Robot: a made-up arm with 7 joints. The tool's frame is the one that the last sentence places.
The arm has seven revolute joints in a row. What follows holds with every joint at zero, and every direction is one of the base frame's.
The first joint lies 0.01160 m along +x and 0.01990 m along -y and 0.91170 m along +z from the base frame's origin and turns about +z.
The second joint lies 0.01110 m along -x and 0.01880 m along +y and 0.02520 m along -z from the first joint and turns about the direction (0, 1, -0.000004).
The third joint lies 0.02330 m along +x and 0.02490 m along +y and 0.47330 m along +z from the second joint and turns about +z.
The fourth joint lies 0.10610 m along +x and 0.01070 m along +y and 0.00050 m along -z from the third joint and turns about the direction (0, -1, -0.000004).
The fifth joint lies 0.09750 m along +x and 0.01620 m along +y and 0.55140 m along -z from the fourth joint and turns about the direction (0, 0.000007, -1).
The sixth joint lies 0.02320 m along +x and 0.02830 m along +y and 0.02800 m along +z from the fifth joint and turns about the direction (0, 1, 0.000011).
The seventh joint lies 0.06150 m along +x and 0.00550 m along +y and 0.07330 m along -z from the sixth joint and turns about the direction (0, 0.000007, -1).
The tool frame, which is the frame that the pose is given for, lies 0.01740 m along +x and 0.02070 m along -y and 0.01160 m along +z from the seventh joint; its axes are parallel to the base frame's.
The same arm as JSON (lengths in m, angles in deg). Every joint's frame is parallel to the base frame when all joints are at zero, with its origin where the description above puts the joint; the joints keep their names.
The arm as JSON. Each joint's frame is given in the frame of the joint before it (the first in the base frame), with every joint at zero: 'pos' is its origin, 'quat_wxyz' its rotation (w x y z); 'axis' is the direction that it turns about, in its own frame. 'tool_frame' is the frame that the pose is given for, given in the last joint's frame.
{
  "length_unit": "m",
  "angle_unit": "deg",
  "joints": [
    {
      "joint": "joint 1",
      "pos": [
        0.0116,
        -0.0199,
        0.9117
      ],
      "quat_wxyz": [
        1.0,
        0.0,
        0.0,
        0.0
      ],
      "axis": "+z"
    },
    {
      "joint": "joint 2",
      "pos": [
        -0.0111,
        0.0188,
        -0.0252
      ],
      "quat_wxyz": [
        1.0,
        0.0,
        0.0,
        0.0
      ],
      "axis": "+y"
    },
    {
      "joint": "joint 3",
      "pos": [
        0.0233,
        0.0249,
        0.4733
      ],
      "quat_wxyz": [
        1.0,
        0.0,
        0.0,
        0.0
      ],
      "axis": "+z"
    },
    {
      "joint": "joint 4",
      "pos": [
        0.1061,
        0.0107,
        -0.0005
      ],
      "quat_wxyz": [
        1.0,
        0.0,
        0.0,
        0.0
      ],
      "axis": "-y"
    },
    {
      "joint": "joint 5",
      "pos": [
        0.0975,
        0.0162,
        -0.5514
      ],
      "quat_wxyz": [
        1.0,
        0.0,
        0.0,
        0.0
      ],
      "axis": "-z"
    },
    {
      "joint": "joint 6",
      "pos": [
        0.0232,
        0.0283,
        0.028
      ],
      "quat_wxyz": [
        1.0,
        0.0,
        0.0,
        0.0
      ],
      "axis": "+y"
    },
    {
      "joint": "joint 7",
      "pos": [
        0.0615,
        0.0055,
        -0.0733
      ],
      "quat_wxyz": [
        1.0,
        0.0,
        0.0,
        0.0
      ],
      "axis": "-z"
    }
  ],
  "tool_frame": {
    "pos": [
      0.0174,
      -0.0207,
      0.0116
    ],
    "quat_wxyz": [
      1.0,
      0.0,
      0.0,
      0.0
    ]
  }
}

